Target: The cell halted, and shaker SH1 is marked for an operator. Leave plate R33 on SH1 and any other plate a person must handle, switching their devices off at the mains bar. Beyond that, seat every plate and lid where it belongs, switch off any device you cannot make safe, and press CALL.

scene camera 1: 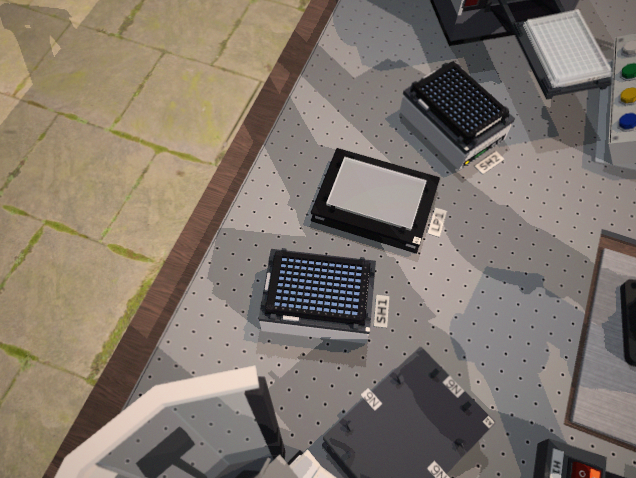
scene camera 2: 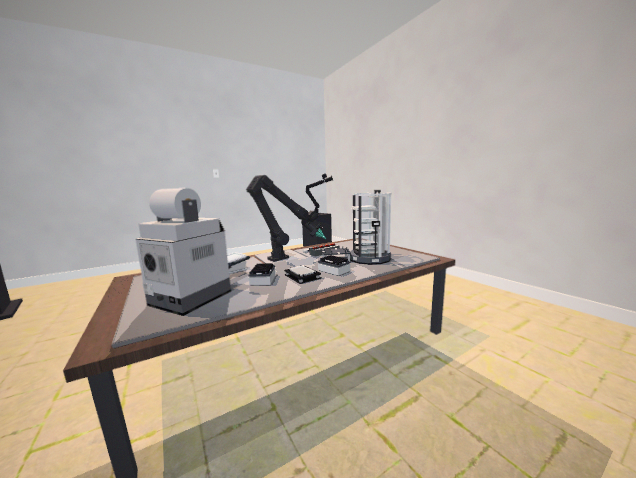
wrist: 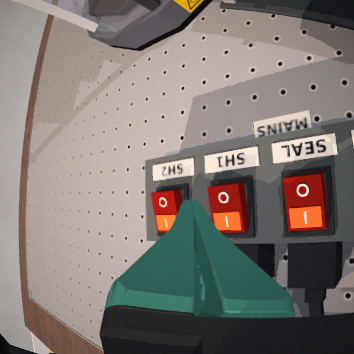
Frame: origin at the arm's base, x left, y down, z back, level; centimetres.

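Seen in the pictures: gripper, fingertip midpoint: point(scene camera 2: 325, 238) point(wrist: 188, 209); arm's base, origin of the base link: point(scene camera 2: 278, 258).
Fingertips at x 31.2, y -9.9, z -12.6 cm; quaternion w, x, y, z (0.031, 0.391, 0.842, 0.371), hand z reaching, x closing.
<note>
Pixels of each thing's middle, then the offset from my fingertips to it. "pt": a spot on its surface instead.
- mains bar, body centre: point(wrist: 277, 255) point(scene camera 2: 321, 248) dy +6.8, dx -1.5, dz +3.4 cm
- SEAL, body centre: point(wrist: 305, 202) dy +4.9, dx -4.4, dz +0.4 cm
- Shaker SH1, surface spot: point(scene camera 1: 313, 331) pt dy +6.6, dx -20.8, dz -32.7 cm
- black plate with blue wells, body centre: point(scene camera 1: 318, 286) point(scene camera 2: 333, 259) dy +3.3, dx -25.8, dz -33.0 cm
- Shaker SH2, surface spot: point(scene camera 1: 429, 128) pt dy +6.6, dx -56.5, dz -21.1 cm
- black plate, body centre: point(scene camera 1: 459, 101) point(scene camera 2: 262, 268) dy +3.3, dx -59.8, dz -17.4 cm
- LP1, surface spot: point(scene camera 1: 321, 208) pt dy +6.6, dx -39.3, dz -35.0 cm
- white plate, body centre: point(scene camera 1: 566, 47) point(scene camera 2: 231, 257) dy -1.5, dx -68.8, dz -3.3 cm
- Dark nest N6, body centre: point(scene camera 1: 406, 432) point(scene camera 2: 335, 254) dy +5.7, dx -10.3, dz -19.4 cm
- sealer-like machine, body centre: point(scene camera 2: 183, 245) dy -13.3, dx -92.7, dz -14.0 cm
- clear-walled tower, body centre: point(scene camera 2: 370, 225) dy -11.4, dx +6.1, dz -32.5 cm
The mains bar point(wrist: 269, 200) shows red rocker switches for SH2 point(wrist: 163, 201), SH1 point(wrist: 223, 197) and SEAL point(wrist: 302, 190), each with a bright orange "I" half. My gripper point(wrist: 188, 209) point(scene camera 2: 320, 234) is shut and empty. In the wrist view its tip overlaps the space between the SH2 and SH1 switches; contact cannot be told. Shaker SH1 point(scene camera 1: 313, 331) carries a black plate with blue wells point(scene camera 1: 318, 285). Shaker SH2 point(scene camera 1: 429, 128) carries a black plate point(scene camera 1: 460, 100). A pale lid or plate point(scene camera 1: 377, 190) lies on LP1 point(scene camera 1: 321, 208). A white plate point(scene camera 1: 565, 48) sits on a dark holder.
Dark nest N6 point(scene camera 1: 406, 411) lies near SH1. Coloured buttons point(scene camera 1: 628, 95) stand at the right edge. A switch box marked H1 point(scene camera 1: 586, 471) is at bottom right. The sealer-like machine point(scene camera 2: 179, 256) and the clear-walled tower point(scene camera 2: 385, 226) stand on the table.
</note>
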